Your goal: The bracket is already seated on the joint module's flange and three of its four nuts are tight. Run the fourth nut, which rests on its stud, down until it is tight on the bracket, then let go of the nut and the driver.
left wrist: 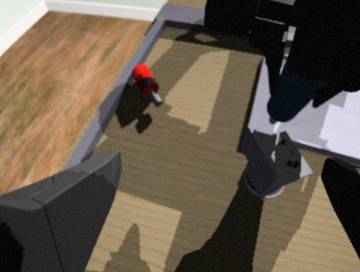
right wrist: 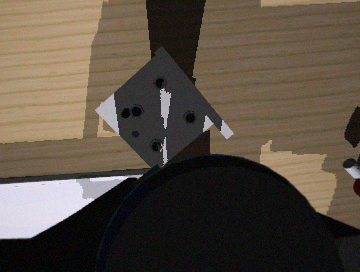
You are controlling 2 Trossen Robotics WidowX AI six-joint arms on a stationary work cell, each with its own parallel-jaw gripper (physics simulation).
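Places are measured from the left arm's base along level axes (x ahead, y left, z up), in metres.
Pixels of known places: left gripper, between the fingertips: [left wrist: 223, 164]; right gripper, between the fingertips: [left wrist: 293, 98].
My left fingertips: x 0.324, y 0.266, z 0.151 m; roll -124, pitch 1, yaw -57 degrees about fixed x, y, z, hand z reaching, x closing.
Note:
For each thing: its top centre in the pictures, then the offset to it from my left fingertips. "spot": a spot on its surface instead.
- round joint module, centre of its top: [right wrist: 158, 116] [left wrist: 278, 155] dy -0.021, dx +0.146, dz -0.185 m
- top, a spot on its surface: [right wrist: 160, 83] spot: dy -0.024, dx +0.122, dz -0.185 m
- bottom, a spot on its surface: [right wrist: 156, 146] spot: dy -0.017, dx +0.170, dz -0.185 m
- dark blue driver, a spot on its surface: [right wrist: 215, 215] spot: dy -0.015, dx +0.122, dz -0.021 m
- pale tray, centre of its top: [right wrist: 27, 269] dy -0.128, dx +0.370, dz -0.244 m
- red driver, centre of its top: [left wrist: 147, 80] dy +0.238, dx +0.185, dz -0.225 m
- metal tip, a spot on its surface: [right wrist: 352, 169] spot: dy +0.197, dx +0.166, dz -0.236 m
The grey bracket [left wrist: 286, 162] [right wrist: 175, 102] sits on the round joint module [left wrist: 266, 192], mostly in shadow. Dark nuts show on its face, one at the top [right wrist: 160, 83], one at the left [right wrist: 137, 111], one at the right [right wrist: 190, 117] and one at the bottom [right wrist: 156, 146]; which is loose I cannot tell. My right gripper [left wrist: 293, 98] is shut on the dark blue driver [left wrist: 292, 102] [right wrist: 215, 215]. Its tip is over the bracket's tray side in the left wrist view; contact is unclear, and the driver's body hides its tip in the right wrist view. My left gripper [left wrist: 223, 164] is open and empty, apart from the bracket.
A pale tray [left wrist: 310, 132] [right wrist: 40, 205] lies close beside the bracket. A red driver [left wrist: 145, 78] with a metal tip [right wrist: 352, 169] lies near the grey table border [left wrist: 112, 97]. The right arm's dark parts cover the upper right of the left wrist view.

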